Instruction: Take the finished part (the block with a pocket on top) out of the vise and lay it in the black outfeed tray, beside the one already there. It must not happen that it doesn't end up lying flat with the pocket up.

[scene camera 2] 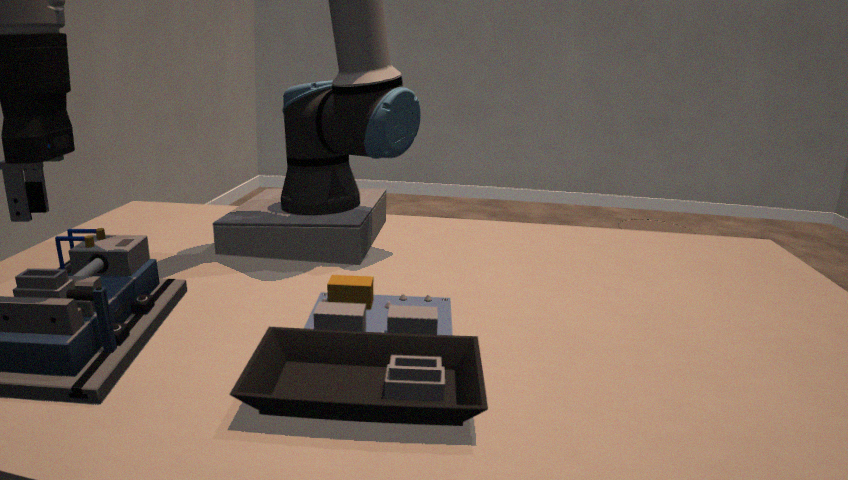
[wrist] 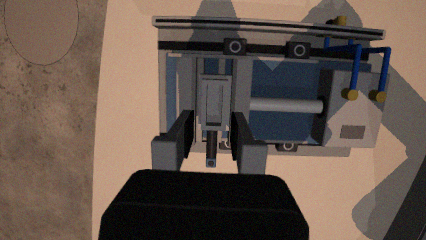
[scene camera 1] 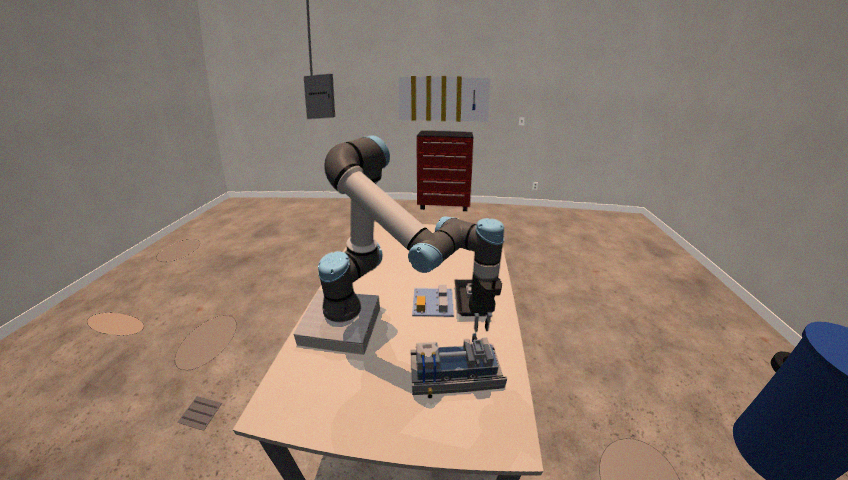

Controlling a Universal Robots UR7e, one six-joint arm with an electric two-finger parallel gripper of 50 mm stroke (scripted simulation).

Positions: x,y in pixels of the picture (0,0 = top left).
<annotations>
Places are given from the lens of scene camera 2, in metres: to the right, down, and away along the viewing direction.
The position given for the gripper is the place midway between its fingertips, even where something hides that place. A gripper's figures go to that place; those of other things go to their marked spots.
gripper (scene camera 2: pixel 30 216): -0.43, -0.03, 0.53
orange block (scene camera 2: pixel 341 288): -0.11, 0.07, 0.74
</annotations>
